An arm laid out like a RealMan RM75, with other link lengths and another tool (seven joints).
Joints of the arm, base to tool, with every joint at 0 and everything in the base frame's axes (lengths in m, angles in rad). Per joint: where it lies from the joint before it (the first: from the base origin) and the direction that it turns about. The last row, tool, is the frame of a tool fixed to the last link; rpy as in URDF.
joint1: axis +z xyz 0 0 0.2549
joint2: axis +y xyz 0 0 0
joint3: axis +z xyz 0 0 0.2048
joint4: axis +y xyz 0 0 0
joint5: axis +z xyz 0 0 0.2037
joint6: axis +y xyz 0 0 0
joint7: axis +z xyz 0 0 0.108
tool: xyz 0.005 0.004 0.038 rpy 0 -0.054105 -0.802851
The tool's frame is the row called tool.
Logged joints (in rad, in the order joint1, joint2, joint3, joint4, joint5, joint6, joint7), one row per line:
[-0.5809 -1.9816 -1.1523 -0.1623 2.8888 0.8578 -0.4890]
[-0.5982 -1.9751 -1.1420 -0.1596 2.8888 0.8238 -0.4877]
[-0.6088 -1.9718 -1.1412 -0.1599 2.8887 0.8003 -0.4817]
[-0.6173 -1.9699 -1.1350 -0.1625 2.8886 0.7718 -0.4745]
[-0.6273 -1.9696 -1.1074 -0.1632 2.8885 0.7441 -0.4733]
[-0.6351 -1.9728 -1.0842 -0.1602 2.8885 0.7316 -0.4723]
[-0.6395 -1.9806 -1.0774 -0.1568 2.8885 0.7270 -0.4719]
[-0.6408 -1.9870 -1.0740 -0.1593 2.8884 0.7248 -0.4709]
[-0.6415 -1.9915 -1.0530 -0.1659 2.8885 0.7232 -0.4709]
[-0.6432 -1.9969 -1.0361 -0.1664 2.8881 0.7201 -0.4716]
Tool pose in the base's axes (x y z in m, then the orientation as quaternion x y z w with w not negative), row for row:
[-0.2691 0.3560 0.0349 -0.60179 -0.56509 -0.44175 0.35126]
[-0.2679 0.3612 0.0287 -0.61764 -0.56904 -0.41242 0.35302]
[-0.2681 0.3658 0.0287 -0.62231 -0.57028 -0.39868 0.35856]
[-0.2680 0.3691 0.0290 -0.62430 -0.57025 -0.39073 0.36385]
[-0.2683 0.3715 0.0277 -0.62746 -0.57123 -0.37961 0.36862]
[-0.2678 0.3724 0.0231 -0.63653 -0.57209 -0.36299 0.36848]
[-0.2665 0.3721 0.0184 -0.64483 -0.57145 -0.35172 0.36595]
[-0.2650 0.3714 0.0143 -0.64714 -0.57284 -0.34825 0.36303]
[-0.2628 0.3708 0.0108 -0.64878 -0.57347 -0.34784 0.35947]
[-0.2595 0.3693 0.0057 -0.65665 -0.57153 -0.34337 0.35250]
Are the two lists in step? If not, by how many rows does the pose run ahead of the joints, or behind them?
The pose runs 1 row behind the joints: the pose in row i belongs to the joints in row i - 1.
